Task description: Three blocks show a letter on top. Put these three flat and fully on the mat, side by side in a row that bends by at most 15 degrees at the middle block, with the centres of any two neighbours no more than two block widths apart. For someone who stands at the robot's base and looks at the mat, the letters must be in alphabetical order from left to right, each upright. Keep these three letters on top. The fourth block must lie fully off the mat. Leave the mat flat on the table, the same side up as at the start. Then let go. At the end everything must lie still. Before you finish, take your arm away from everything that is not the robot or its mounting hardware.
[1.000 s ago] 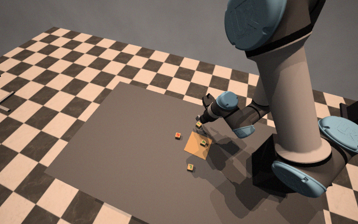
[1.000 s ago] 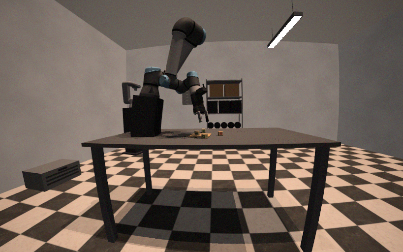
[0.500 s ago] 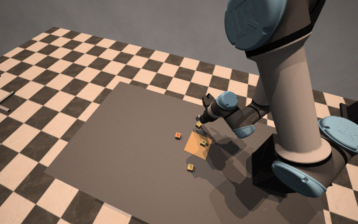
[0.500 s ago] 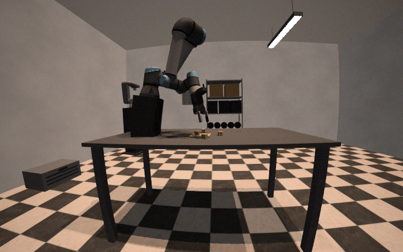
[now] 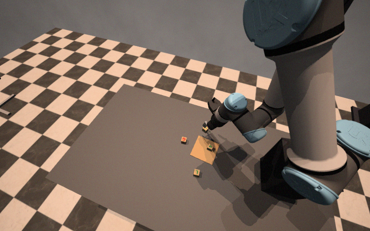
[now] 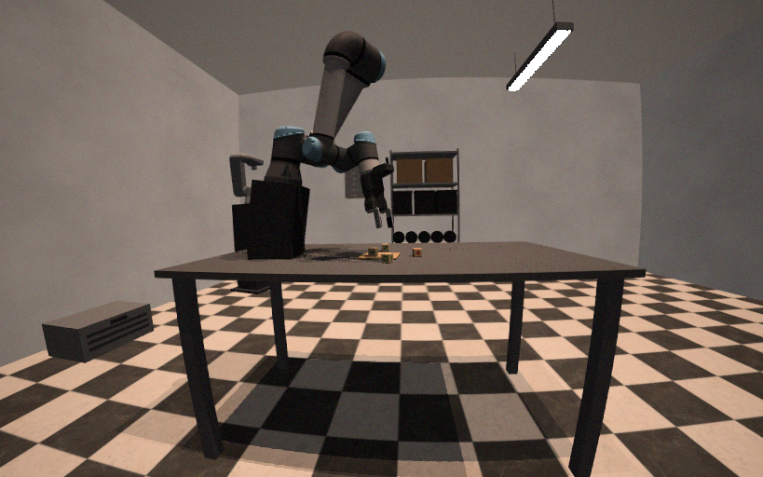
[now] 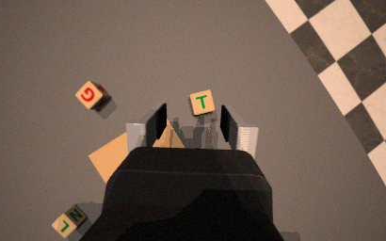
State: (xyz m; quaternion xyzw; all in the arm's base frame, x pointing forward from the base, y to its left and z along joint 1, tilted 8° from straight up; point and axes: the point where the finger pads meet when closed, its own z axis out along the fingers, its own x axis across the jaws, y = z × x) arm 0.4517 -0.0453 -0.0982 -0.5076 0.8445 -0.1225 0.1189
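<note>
Right now my hand is 5 cm past the orange mat, 10 cm to the right of it and 13 cm above it.
</note>
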